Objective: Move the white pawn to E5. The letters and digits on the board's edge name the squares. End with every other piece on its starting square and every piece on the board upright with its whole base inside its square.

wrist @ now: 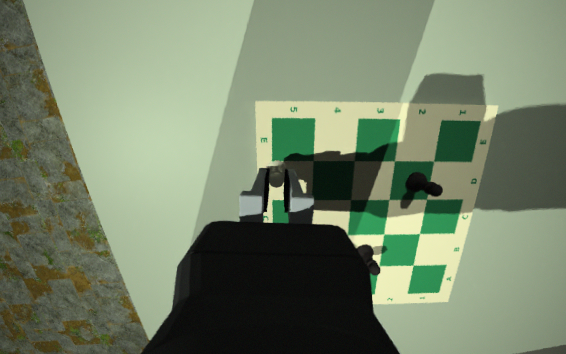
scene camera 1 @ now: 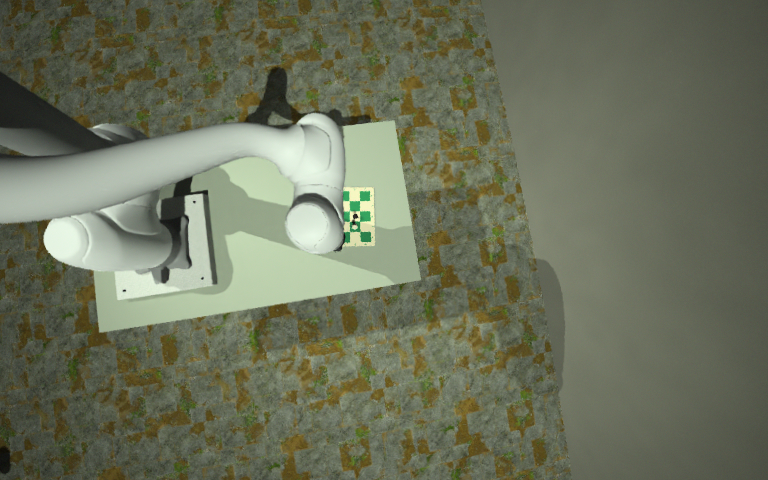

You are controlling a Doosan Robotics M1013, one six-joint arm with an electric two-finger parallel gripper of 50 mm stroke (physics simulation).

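Pixels of known places: gripper, between the fingertips: (wrist: 276,181); arm's base, origin of its link: (scene camera 1: 163,245).
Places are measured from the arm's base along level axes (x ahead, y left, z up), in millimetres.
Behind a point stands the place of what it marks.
Note:
The white pawn (wrist: 276,178) @[z 31, x 561, y -46 mm] is between the fingertips of my gripper (wrist: 276,181) @[z 5, x 571, y -48 mm] in the wrist view. My gripper is shut on it and holds it above the 5 column, around the border of E5 and D5; its exact height is unclear. The chessboard (scene camera 1: 365,206) @[z -23, x 704, y 69 mm] (wrist: 265,120) @[z -23, x 522, y -54 mm] has green and cream squares. The green square E5 (wrist: 293,135) @[z -23, x 537, y -30 mm] shows no piece on it. In scene camera 1 the arm hides the fingers, the pawn and the E side of the board.
A black piece (wrist: 416,181) @[z -16, x 587, y 80 mm] stands on D2. Another black piece (scene camera 1: 355,216) @[z 6, x 665, y 30 mm] (wrist: 366,251) @[z -16, x 657, y 35 mm] stands on B3, partly behind the gripper body in the wrist view. A white piece (scene camera 1: 354,227) @[z -9, x 656, y -7 mm] stands beside it, hidden in the wrist view. The pale table (scene camera 1: 254,300) @[z -29, x 277, y -226 mm] extends around the board.

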